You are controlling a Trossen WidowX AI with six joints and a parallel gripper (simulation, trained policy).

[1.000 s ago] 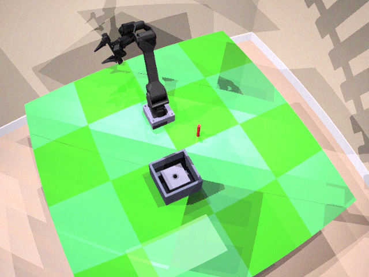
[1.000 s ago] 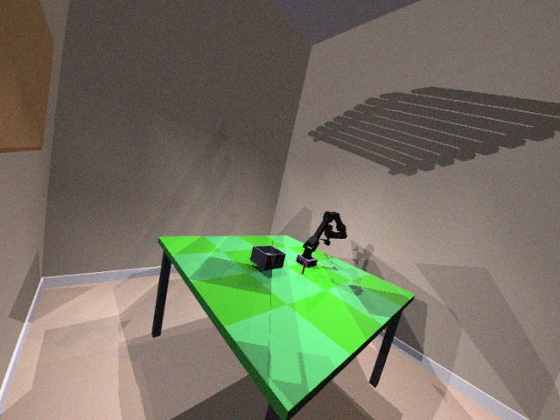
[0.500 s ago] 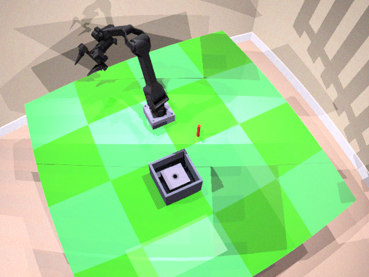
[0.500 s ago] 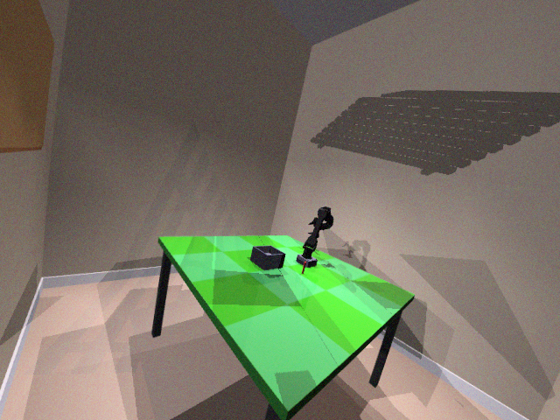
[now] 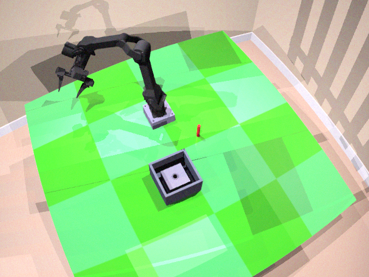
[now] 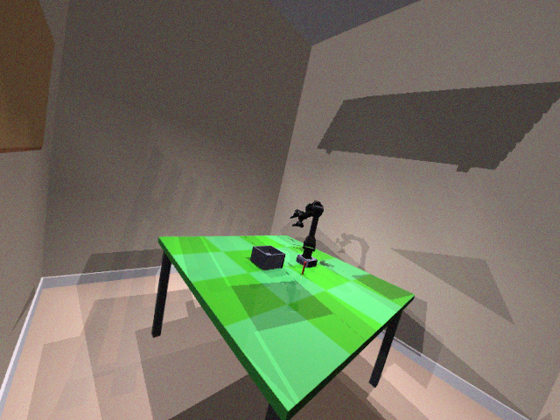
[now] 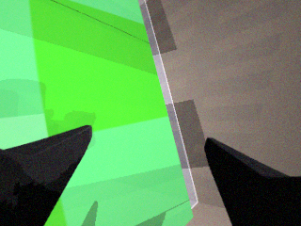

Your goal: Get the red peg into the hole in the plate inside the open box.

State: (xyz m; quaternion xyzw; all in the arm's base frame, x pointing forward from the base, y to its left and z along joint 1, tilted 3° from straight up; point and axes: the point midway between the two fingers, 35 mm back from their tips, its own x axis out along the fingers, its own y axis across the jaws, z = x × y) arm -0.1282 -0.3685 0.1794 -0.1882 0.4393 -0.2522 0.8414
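My gripper tip is 270 mm short of the red peg, 520 mm to the right of it and 190 mm above it. Round my gripper tip: light grey plate 440 mm ahead, 340 mm to the left, 180 mm below; then box 440 mm ahead, 340 mm to the left, 200 mm below.
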